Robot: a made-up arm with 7 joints. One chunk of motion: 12 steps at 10 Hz.
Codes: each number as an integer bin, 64 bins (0 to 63) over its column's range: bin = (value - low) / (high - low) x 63, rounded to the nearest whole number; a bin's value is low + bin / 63 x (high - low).
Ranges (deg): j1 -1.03..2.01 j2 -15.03..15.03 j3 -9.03..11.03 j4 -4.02..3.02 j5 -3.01..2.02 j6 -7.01..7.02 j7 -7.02..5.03
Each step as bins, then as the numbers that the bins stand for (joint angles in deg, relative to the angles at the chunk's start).
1 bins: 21 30 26 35 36 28 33
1 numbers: -0.02 -0.72 -0.75 -0.11 -0.14 -0.77 -0.71
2 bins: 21 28 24 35 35 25 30
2 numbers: -0.02 -1.67 -1.39 -0.11 -0.22 -1.44 -1.28
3 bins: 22 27 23 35 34 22 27
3 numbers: 0.03 -2.15 -1.71 -0.11 -0.30 -2.11 -1.86
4 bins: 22 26 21 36 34 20 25
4 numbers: 0.03 -2.62 -2.34 0.00 -0.30 -2.56 -2.24
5 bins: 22 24 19 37 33 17 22
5 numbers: 0.03 -3.58 -2.98 0.11 -0.38 -3.22 -2.81
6 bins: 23 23 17 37 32 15 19
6 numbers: 0.08 -4.06 -3.62 0.11 -0.46 -3.67 -3.39
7 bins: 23 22 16 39 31 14 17
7 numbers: 0.08 -4.53 -3.94 0.34 -0.53 -3.89 -3.77
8 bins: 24 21 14 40 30 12 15
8 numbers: 0.13 -5.01 -4.57 0.45 -0.61 -4.34 -4.15
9 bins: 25 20 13 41 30 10 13
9 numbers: 0.18 -5.49 -4.89 0.56 -0.61 -4.78 -4.53
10 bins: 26 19 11 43 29 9 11
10 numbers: 0.22 -5.96 -5.53 0.79 -0.69 -5.01 -4.92
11 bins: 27 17 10 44 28 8 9
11 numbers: 0.27 -6.92 -5.85 0.90 -0.77 -5.23 -5.30
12 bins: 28 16 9 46 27 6 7
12 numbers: 0.32 -7.40 -6.16 1.12 -0.85 -5.67 -5.68
